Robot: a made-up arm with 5 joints.
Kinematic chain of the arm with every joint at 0, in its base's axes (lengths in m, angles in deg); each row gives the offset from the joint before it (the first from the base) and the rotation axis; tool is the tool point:
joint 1: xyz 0 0 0.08 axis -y
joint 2: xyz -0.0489 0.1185 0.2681 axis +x
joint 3: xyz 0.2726 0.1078 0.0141 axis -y
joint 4: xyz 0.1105 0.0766 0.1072 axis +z
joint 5: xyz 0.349 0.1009 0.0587 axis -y
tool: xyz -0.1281 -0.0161 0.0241
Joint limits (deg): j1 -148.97..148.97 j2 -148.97..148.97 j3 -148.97..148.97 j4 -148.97..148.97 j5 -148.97..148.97
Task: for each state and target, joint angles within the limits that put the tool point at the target. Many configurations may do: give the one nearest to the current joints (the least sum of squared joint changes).
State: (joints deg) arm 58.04 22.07 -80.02 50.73 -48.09
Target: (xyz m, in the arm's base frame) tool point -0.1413 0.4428 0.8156
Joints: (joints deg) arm 51.69 43.14 -68.36 69.78 -24.30
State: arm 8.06 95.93 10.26 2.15 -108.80
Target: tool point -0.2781 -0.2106 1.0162
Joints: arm 51.78 80.89 18.88 29.18 -120.86
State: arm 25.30 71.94 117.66 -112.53 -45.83
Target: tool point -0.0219 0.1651 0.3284
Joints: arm 5.93 87.79 96.93 -145.73 -16.61
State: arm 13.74 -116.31 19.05 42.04 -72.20
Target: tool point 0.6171 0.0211 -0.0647
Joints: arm 13.22 -133.71 -0.07 36.84 -81.86
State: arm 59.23 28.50 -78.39 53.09 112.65
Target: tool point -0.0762 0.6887 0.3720
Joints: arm 67.78 20.57 -93.51 46.70 104.68
